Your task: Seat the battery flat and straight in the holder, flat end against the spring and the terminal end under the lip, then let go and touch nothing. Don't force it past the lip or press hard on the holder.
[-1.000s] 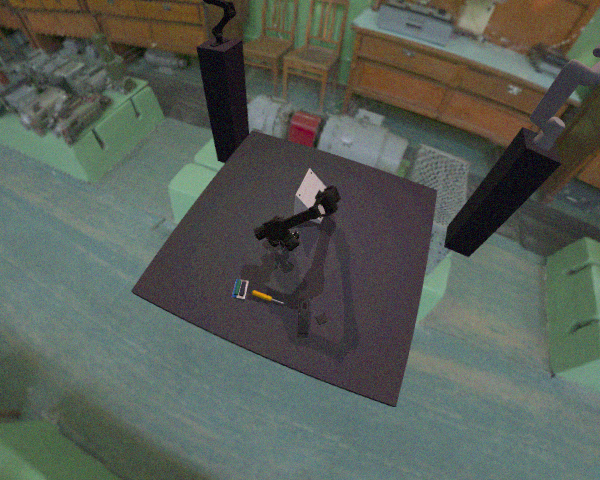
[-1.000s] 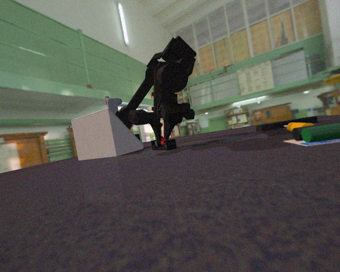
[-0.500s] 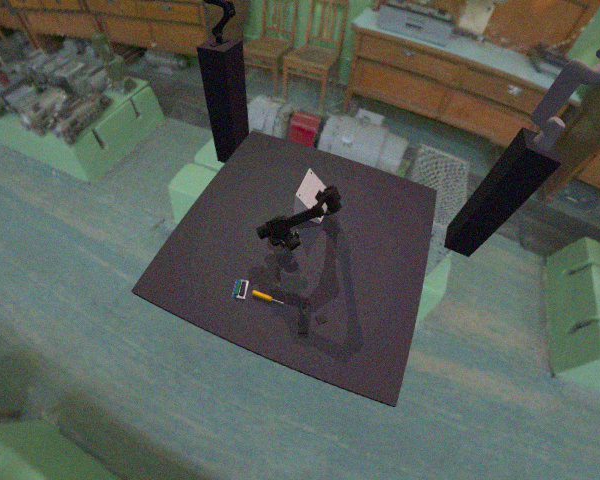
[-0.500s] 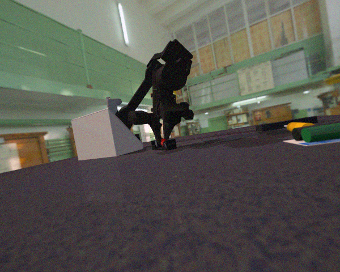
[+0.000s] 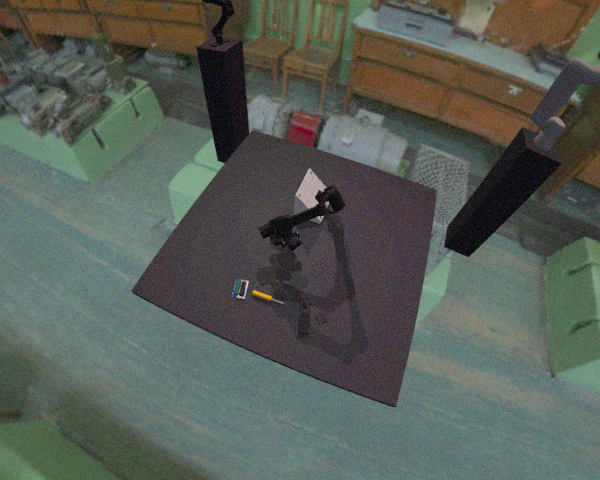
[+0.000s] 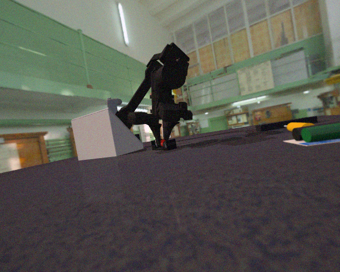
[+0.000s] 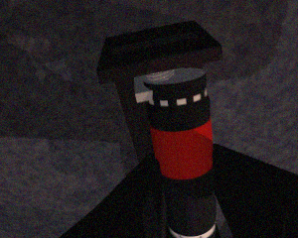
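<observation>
Right now the battery is 10 mm above my gripper tip. From my gripper tip the other things lie so: yellow-handled screwdriver (330 mm ahead, 60 mm to the left).
</observation>
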